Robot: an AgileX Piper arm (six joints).
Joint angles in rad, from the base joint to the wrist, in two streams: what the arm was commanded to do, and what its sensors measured. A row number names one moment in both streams.
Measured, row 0: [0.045 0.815 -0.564 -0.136 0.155 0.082]
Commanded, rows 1 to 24: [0.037 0.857 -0.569 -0.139 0.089 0.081]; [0.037 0.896 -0.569 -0.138 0.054 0.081]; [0.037 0.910 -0.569 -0.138 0.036 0.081]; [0.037 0.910 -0.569 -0.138 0.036 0.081]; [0.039 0.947 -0.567 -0.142 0.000 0.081]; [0.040 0.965 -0.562 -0.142 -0.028 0.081]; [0.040 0.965 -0.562 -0.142 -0.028 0.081]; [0.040 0.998 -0.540 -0.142 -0.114 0.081]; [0.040 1.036 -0.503 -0.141 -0.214 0.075]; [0.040 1.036 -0.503 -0.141 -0.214 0.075]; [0.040 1.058 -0.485 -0.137 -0.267 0.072]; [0.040 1.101 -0.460 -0.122 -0.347 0.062]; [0.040 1.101 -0.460 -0.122 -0.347 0.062]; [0.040 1.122 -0.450 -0.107 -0.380 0.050]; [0.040 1.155 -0.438 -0.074 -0.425 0.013]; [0.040 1.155 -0.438 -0.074 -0.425 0.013]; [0.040 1.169 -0.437 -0.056 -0.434 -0.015]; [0.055 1.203 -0.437 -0.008 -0.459 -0.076]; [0.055 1.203 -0.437 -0.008 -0.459 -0.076]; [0.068 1.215 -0.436 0.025 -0.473 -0.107]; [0.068 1.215 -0.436 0.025 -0.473 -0.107]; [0.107 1.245 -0.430 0.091 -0.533 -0.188]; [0.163 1.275 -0.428 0.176 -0.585 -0.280]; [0.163 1.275 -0.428 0.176 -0.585 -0.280]
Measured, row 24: [0.107 1.244 -0.431 0.076 -0.501 -0.159]
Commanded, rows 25 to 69: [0.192 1.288 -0.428 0.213 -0.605 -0.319]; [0.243 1.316 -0.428 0.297 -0.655 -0.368]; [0.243 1.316 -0.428 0.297 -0.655 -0.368]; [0.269 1.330 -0.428 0.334 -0.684 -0.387]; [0.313 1.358 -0.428 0.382 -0.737 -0.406]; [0.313 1.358 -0.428 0.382 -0.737 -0.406]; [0.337 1.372 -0.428 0.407 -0.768 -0.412]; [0.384 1.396 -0.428 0.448 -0.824 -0.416]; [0.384 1.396 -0.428 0.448 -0.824 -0.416]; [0.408 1.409 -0.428 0.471 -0.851 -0.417]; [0.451 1.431 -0.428 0.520 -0.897 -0.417]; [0.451 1.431 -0.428 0.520 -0.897 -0.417]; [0.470 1.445 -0.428 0.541 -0.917 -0.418]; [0.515 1.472 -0.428 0.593 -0.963 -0.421]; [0.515 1.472 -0.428 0.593 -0.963 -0.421]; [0.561 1.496 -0.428 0.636 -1.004 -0.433]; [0.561 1.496 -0.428 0.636 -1.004 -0.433]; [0.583 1.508 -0.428 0.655 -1.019 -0.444]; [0.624 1.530 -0.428 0.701 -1.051 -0.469]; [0.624 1.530 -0.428 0.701 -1.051 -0.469]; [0.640 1.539 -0.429 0.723 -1.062 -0.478]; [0.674 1.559 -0.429 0.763 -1.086 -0.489]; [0.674 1.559 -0.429 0.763 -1.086 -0.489]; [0.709 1.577 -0.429 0.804 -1.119 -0.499]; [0.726 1.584 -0.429 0.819 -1.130 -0.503]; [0.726 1.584 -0.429 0.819 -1.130 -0.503]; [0.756 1.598 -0.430 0.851 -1.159 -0.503]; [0.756 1.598 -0.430 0.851 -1.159 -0.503]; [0.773 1.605 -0.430 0.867 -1.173 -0.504]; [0.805 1.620 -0.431 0.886 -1.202 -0.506]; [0.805 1.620 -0.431 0.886 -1.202 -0.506]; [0.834 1.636 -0.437 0.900 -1.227 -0.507]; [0.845 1.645 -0.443 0.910 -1.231 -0.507]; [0.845 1.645 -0.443 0.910 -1.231 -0.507]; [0.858 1.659 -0.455 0.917 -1.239 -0.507]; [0.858 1.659 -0.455 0.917 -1.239 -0.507]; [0.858 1.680 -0.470 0.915 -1.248 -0.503]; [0.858 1.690 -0.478 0.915 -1.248 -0.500]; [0.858 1.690 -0.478 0.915 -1.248 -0.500]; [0.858 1.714 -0.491 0.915 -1.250 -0.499]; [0.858 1.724 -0.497 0.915 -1.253 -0.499]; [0.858 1.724 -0.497 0.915 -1.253 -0.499]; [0.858 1.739 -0.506 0.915 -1.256 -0.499]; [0.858 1.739 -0.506 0.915 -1.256 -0.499]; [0.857 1.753 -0.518 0.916 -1.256 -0.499]
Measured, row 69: [0.855 1.739 -0.499 0.916 -1.206 -0.495]
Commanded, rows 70 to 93: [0.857 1.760 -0.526 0.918 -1.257 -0.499]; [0.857 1.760 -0.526 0.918 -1.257 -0.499]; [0.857 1.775 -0.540 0.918 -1.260 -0.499]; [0.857 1.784 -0.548 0.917 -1.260 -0.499]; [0.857 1.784 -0.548 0.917 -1.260 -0.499]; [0.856 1.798 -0.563 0.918 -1.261 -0.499]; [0.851 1.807 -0.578 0.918 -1.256 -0.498]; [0.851 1.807 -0.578 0.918 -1.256 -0.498]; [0.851 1.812 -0.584 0.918 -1.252 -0.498]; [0.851 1.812 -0.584 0.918 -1.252 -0.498]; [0.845 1.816 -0.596 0.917 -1.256 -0.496]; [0.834 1.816 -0.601 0.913 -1.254 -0.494]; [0.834 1.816 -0.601 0.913 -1.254 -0.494]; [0.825 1.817 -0.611 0.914 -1.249 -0.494]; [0.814 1.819 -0.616 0.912 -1.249 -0.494]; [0.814 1.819 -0.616 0.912 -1.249 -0.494]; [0.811 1.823 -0.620 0.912 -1.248 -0.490]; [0.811 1.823 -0.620 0.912 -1.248 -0.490]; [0.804 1.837 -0.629 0.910 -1.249 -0.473]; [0.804 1.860 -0.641 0.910 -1.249 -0.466]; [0.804 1.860 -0.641 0.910 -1.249 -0.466]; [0.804 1.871 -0.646 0.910 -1.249 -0.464]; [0.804 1.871 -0.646 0.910 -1.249 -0.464]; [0.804 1.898 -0.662 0.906 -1.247 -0.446]
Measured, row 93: [0.809 1.871 -0.640 0.918 -1.209 -0.471]
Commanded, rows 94 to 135: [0.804 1.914 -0.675 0.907 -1.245 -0.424]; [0.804 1.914 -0.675 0.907 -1.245 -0.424]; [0.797 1.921 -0.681 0.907 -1.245 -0.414]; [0.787 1.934 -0.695 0.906 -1.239 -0.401]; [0.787 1.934 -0.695 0.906 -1.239 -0.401]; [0.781 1.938 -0.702 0.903 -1.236 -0.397]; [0.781 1.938 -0.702 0.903 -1.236 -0.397]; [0.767 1.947 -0.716 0.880 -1.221 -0.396]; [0.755 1.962 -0.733 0.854 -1.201 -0.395]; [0.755 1.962 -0.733 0.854 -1.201 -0.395]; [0.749 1.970 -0.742 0.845 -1.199 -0.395]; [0.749 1.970 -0.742 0.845 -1.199 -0.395]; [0.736 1.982 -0.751 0.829 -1.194 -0.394]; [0.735 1.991 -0.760 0.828 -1.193 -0.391]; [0.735 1.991 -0.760 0.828 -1.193 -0.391]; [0.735 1.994 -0.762 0.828 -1.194 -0.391]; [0.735 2.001 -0.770 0.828 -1.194 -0.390]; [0.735 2.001 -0.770 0.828 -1.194 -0.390]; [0.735 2.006 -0.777 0.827 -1.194 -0.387]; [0.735 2.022 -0.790 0.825 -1.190 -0.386]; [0.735 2.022 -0.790 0.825 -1.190 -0.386]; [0.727 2.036 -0.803 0.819 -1.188 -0.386]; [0.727 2.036 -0.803 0.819 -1.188 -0.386]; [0.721 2.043 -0.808 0.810 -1.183 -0.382]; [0.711 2.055 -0.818 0.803 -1.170 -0.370]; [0.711 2.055 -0.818 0.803 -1.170 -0.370]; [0.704 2.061 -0.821 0.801 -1.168 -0.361]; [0.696 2.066 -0.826 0.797 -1.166 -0.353]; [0.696 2.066 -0.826 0.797 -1.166 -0.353]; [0.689 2.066 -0.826 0.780 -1.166 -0.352]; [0.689 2.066 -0.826 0.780 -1.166 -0.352]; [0.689 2.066 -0.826 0.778 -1.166 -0.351]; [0.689 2.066 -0.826 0.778 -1.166 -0.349]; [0.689 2.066 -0.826 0.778 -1.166 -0.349]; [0.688 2.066 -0.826 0.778 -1.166 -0.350]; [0.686 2.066 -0.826 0.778 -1.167 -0.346]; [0.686 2.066 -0.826 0.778 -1.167 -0.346]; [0.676 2.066 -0.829 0.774 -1.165 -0.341]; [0.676 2.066 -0.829 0.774 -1.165 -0.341]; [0.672 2.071 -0.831 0.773 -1.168 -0.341]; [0.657 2.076 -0.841 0.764 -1.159 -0.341]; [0.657 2.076 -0.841 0.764 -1.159 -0.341]
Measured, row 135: [0.676 2.070 -0.822 0.782 -1.166 -0.346]
